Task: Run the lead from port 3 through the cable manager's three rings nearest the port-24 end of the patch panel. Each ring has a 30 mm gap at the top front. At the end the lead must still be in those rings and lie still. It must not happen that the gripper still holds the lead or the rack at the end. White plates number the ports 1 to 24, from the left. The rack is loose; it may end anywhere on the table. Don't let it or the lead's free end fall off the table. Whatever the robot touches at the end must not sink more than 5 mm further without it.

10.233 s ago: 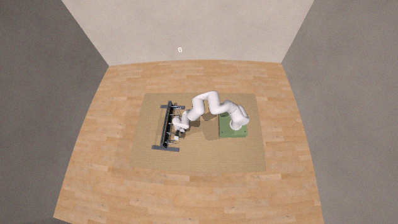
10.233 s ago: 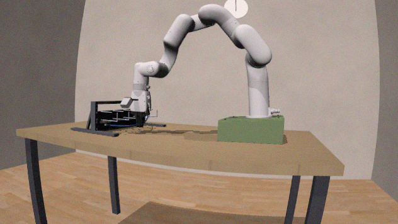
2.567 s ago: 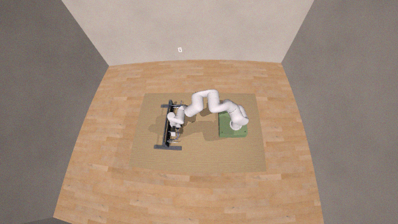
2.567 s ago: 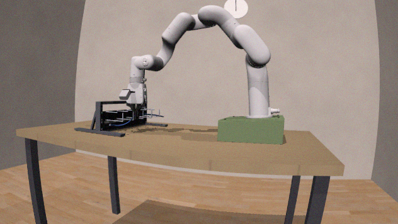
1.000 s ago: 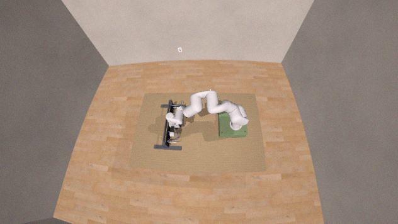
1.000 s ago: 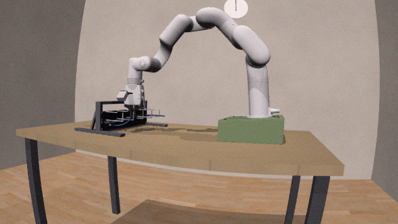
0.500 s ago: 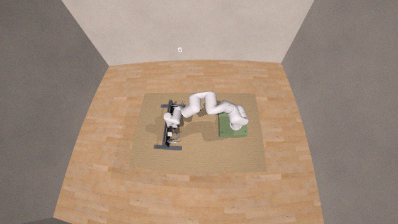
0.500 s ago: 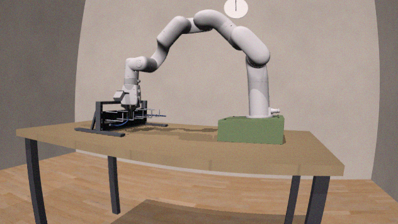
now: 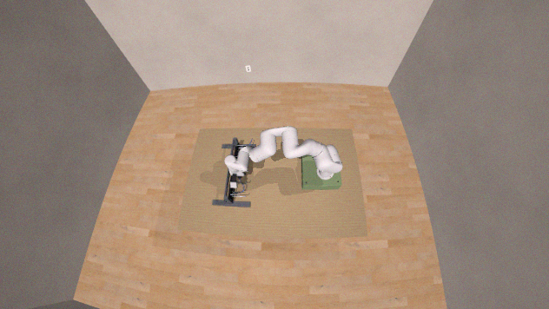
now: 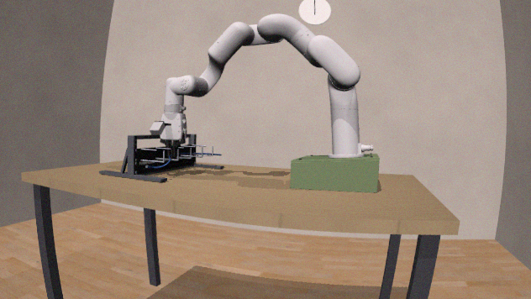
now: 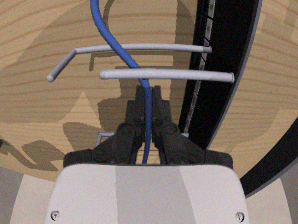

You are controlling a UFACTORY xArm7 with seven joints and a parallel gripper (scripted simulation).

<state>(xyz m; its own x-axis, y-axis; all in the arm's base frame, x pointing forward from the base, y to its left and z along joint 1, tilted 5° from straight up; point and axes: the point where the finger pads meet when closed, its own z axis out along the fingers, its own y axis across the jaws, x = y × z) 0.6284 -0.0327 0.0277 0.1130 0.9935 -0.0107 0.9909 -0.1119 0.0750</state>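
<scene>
Now: hand 6 cm to the left of the black rack, 6 cm short of it and 1 cm above it.
</scene>
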